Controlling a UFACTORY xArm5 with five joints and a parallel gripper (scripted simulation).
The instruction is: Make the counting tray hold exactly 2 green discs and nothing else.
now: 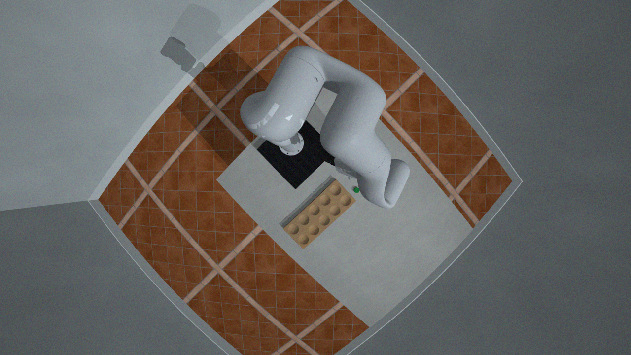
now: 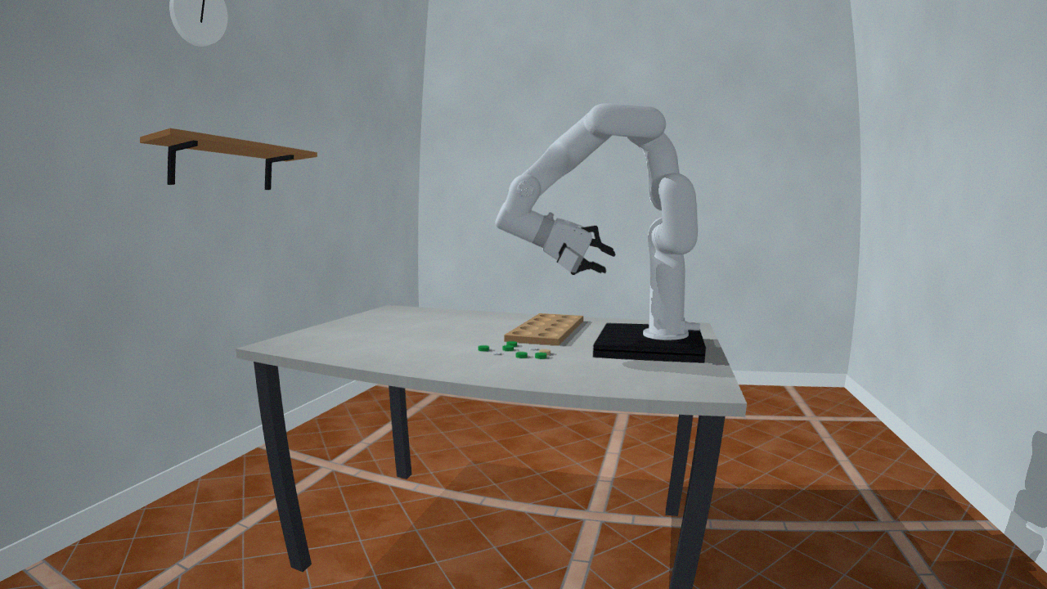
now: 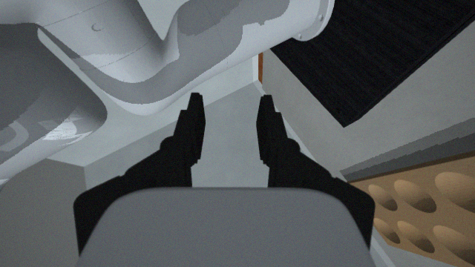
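The tan disc is 230 mm below my hand, 130 mm ahead of it and 80 mm to the left of it. Also, from my hand: wooden counting tray (230 mm below, 210 mm to the right, 200 mm ahead).
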